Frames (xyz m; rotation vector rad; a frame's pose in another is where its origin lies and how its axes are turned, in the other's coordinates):
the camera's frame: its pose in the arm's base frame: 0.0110 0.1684 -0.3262 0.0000 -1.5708 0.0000
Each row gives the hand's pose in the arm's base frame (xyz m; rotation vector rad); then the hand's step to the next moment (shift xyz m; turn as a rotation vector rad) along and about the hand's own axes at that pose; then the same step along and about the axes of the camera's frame.
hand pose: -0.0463 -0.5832 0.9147 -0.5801 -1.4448 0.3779
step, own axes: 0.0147 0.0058 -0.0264 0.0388 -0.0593 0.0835
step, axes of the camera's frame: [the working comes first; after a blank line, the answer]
step, axes of the arm's base frame: 0.0282 0.0093 0.0079 -0.0846 -0.0138 0.0682

0.0079 0.0093 -0.0282 0.0682 -0.0138 0.0846
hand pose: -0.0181 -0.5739 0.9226 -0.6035 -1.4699 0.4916
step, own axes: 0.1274 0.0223 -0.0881 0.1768 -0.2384 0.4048
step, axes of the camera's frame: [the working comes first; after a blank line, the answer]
step, axes of the arm's base frame: 0.0956 0.0924 0.0825 -0.4079 -0.0367 0.2903

0.0825 0.0924 -0.0956 0.2903 -0.0367 0.4079
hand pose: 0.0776 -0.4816 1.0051 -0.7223 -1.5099 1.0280
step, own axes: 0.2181 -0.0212 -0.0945 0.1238 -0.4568 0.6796
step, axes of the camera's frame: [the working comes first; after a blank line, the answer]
step, axes of the arm's base frame: 0.0514 0.2020 0.1162 -0.6455 -0.2374 0.4613

0.1162 0.2020 -0.0514 0.4613 -0.2374 0.6455
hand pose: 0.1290 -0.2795 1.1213 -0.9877 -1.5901 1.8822
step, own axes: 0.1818 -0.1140 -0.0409 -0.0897 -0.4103 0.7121
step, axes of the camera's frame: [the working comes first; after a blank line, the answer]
step, axes of the arm's base frame: -0.0915 0.1859 0.0691 -0.5337 -0.4279 0.4642

0.0691 0.1859 0.0915 0.4642 -0.4279 0.5337
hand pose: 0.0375 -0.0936 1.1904 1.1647 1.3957 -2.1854
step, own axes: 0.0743 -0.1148 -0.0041 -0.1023 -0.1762 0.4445
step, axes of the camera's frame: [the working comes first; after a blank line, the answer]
step, axes of the arm's base frame: -0.1158 0.0715 0.0136 -0.2546 -0.3135 0.2756

0.0136 0.0715 0.1158 0.2756 -0.3135 0.2546
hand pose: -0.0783 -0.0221 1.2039 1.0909 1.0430 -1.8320
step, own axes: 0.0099 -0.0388 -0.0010 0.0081 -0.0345 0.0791
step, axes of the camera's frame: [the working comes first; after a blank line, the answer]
step, axes of the arm's base frame: -0.0375 0.0141 0.0009 -0.0575 -0.0595 0.0258

0.0009 0.0141 0.0375 0.0258 -0.0595 0.0575
